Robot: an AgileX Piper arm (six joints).
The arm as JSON. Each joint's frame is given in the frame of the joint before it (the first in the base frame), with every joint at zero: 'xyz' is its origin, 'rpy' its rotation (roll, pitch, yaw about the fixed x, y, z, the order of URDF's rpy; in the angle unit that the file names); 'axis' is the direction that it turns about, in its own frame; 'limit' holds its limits. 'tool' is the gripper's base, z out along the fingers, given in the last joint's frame.
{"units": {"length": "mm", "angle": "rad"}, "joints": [
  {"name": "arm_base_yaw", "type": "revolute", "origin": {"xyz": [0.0, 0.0, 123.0], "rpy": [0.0, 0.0, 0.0]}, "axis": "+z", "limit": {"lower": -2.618, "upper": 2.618}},
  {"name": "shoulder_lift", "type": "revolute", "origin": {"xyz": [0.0, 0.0, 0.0], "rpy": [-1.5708, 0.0, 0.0]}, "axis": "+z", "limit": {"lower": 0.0, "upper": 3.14}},
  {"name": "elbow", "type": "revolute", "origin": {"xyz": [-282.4, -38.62, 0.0], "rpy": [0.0, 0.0, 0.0]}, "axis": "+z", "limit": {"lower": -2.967, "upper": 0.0}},
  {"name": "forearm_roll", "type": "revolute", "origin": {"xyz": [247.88, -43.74, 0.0], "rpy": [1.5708, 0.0, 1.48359]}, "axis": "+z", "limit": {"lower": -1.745, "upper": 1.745}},
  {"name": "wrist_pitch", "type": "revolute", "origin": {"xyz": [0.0, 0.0, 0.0], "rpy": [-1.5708, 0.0, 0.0]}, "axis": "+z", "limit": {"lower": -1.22, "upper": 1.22}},
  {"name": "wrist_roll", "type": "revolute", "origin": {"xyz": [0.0, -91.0, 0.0], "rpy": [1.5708, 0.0, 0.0]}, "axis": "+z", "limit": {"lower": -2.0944, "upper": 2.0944}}
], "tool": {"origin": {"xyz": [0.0, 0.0, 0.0], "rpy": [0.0, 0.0, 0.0]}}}
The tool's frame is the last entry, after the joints.
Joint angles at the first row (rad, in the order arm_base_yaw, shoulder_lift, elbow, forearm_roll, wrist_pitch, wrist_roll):
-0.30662 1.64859 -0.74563 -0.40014 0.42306 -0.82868
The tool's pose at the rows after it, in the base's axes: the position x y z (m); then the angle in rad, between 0 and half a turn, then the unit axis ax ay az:
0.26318 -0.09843 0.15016 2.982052 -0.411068 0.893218 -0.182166
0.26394 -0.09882 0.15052 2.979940 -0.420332 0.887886 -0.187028
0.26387 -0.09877 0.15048 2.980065 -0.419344 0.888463 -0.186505
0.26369 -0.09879 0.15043 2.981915 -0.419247 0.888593 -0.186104
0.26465 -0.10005 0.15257 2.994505 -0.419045 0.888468 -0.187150
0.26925 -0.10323 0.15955 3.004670 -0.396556 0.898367 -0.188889
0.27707 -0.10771 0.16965 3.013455 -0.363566 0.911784 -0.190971
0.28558 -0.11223 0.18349 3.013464 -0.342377 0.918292 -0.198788
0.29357 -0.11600 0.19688 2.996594 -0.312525 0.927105 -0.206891
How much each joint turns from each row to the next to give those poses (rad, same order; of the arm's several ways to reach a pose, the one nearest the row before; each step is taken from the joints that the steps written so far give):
0.00000 0.00002 -0.00001 -0.00128 -0.00602 0.00001
-0.00002 -0.00002 0.00000 -0.01276 -0.00878 -0.00952
0.00003 0.00001 -0.00001 0.00146 0.00085 0.00097
-0.00002 -0.00001 0.00000 0.00003 0.00205 -0.00004
0.00002 0.00000 -0.01185 -0.00584 0.02145 0.00112
-0.00001 0.00104 -0.03761 -0.00082 0.04847 0.04003
0.00001 0.00649 -0.05884 0.00436 0.06515 0.05347
0.00001 0.00032 -0.06420 0.00200 0.05973 0.02654
-0.00003 0.00001 -0.05816 0.00149 0.04222 0.04800

